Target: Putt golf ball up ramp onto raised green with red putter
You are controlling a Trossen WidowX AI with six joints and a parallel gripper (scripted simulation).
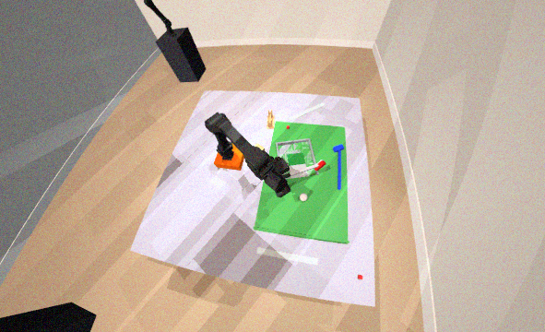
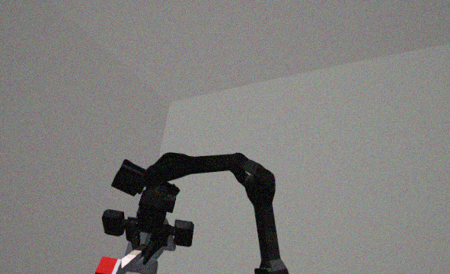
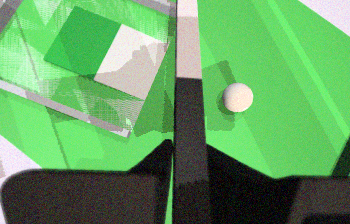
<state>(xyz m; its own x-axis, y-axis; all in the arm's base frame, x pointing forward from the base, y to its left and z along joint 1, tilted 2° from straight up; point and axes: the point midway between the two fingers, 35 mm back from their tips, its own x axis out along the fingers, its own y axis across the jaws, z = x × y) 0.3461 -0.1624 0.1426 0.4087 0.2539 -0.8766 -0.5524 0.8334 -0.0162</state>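
The red putter lies 90 mm ahead of my gripper tip, 60 mm to the left of it and 10 mm below it. The rest, counted from my gripper tip: white golf ball (110 mm ahead, 40 mm to the right, 130 mm below); green mat (120 mm ahead, 120 mm to the left, 150 mm below); tan cube (190 mm behind, 210 mm to the left, 120 mm below).
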